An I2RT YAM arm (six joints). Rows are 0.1 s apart.
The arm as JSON. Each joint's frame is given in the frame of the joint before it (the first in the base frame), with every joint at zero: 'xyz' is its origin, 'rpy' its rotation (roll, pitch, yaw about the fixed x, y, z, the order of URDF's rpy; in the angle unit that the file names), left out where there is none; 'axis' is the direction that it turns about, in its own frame. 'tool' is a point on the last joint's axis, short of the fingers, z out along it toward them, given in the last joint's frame.
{
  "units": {
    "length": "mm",
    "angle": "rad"
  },
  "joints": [
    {
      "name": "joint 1",
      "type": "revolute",
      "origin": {
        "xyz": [
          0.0,
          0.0,
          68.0
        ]
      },
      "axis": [
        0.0,
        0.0,
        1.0
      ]
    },
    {
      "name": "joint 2",
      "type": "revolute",
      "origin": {
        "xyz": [
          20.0,
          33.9,
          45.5
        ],
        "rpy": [
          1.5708,
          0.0,
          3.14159
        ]
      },
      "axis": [
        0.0,
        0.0,
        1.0
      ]
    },
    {
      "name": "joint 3",
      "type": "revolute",
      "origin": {
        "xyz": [
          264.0,
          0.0,
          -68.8
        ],
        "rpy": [
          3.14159,
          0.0,
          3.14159
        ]
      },
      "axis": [
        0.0,
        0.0,
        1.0
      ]
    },
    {
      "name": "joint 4",
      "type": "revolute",
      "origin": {
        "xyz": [
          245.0,
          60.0,
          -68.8
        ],
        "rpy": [
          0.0,
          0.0,
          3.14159
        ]
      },
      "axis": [
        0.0,
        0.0,
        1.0
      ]
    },
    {
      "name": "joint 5",
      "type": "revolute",
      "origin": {
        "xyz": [
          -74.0,
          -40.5,
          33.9
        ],
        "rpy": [
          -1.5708,
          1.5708,
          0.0
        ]
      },
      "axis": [
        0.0,
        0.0,
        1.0
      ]
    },
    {
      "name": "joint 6",
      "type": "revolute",
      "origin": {
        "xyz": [
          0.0,
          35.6,
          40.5
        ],
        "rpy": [
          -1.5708,
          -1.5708,
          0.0
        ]
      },
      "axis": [
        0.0,
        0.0,
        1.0
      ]
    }
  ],
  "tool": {
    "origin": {
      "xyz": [
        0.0,
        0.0,
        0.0
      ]
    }
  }
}
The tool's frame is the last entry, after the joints.
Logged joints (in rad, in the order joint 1, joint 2, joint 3, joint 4, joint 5, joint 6), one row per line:
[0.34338, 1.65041, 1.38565, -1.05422, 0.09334, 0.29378]
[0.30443, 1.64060, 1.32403, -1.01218, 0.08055, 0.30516]
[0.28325, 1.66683, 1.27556, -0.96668, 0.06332, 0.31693]
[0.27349, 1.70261, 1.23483, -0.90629, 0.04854, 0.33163]
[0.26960, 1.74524, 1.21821, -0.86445, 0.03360, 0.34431]
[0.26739, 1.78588, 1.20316, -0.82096, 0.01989, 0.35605]
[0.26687, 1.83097, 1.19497, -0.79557, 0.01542, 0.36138]
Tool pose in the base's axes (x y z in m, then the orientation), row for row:
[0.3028, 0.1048, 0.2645, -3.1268, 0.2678, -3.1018]
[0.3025, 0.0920, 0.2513, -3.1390, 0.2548, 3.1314]
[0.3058, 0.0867, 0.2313, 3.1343, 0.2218, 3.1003]
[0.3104, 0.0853, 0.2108, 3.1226, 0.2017, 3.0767]
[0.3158, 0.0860, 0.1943, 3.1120, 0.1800, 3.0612]
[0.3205, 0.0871, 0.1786, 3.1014, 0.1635, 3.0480]
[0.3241, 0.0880, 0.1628, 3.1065, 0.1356, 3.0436]
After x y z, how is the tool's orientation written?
As angles about the fixed x, y, z axes (roll, pitch, yaw), in radians.
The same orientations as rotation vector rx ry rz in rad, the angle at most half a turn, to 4 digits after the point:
[-0.0543, 2.8730, -0.0135]
[0.0152, 2.8868, -0.0056]
[0.0591, 2.9191, 0.0039]
[0.0925, 2.9379, 0.0182]
[0.1150, 2.9581, 0.0330]
[0.1343, 2.9730, 0.0483]
[0.1436, 3.0007, 0.0427]

